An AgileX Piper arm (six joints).
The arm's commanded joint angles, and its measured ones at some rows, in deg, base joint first. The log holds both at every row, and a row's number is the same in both.
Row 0, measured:
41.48, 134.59, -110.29, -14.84, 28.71, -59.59
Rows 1 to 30, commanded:
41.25, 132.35, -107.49, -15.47, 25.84, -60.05
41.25, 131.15, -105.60, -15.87, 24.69, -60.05
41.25, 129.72, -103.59, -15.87, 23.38, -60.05
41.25, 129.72, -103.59, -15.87, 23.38, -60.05
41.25, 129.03, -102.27, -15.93, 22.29, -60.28
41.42, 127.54, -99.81, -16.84, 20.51, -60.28
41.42, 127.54, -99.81, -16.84, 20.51, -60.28
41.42, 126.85, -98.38, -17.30, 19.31, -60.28
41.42, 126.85, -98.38, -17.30, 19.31, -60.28
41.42, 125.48, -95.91, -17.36, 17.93, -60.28
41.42, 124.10, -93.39, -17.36, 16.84, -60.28
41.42, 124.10, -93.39, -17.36, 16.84, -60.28
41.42, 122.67, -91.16, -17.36, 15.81, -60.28
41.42, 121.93, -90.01, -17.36, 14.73, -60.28
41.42, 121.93, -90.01, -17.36, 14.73, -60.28
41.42, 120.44, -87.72, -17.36, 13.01, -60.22
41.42, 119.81, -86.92, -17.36, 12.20, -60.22
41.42, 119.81, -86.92, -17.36, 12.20, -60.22
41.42, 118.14, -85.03, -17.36, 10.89, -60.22
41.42, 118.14, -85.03, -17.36, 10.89, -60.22
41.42, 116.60, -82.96, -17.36, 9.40, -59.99
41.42, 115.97, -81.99, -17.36, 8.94, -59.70
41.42, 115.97, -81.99, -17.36, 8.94, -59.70
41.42, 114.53, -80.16, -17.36, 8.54, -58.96
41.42, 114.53, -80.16, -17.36, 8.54, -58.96
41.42, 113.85, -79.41, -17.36, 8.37, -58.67
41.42, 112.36, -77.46, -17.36, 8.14, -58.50
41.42, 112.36, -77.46, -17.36, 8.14, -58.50
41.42, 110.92, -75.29, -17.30, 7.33, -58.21
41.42, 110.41, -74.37, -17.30, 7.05, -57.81
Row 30, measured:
41.48, 112.59, -76.66, -17.19, 8.42, -59.01
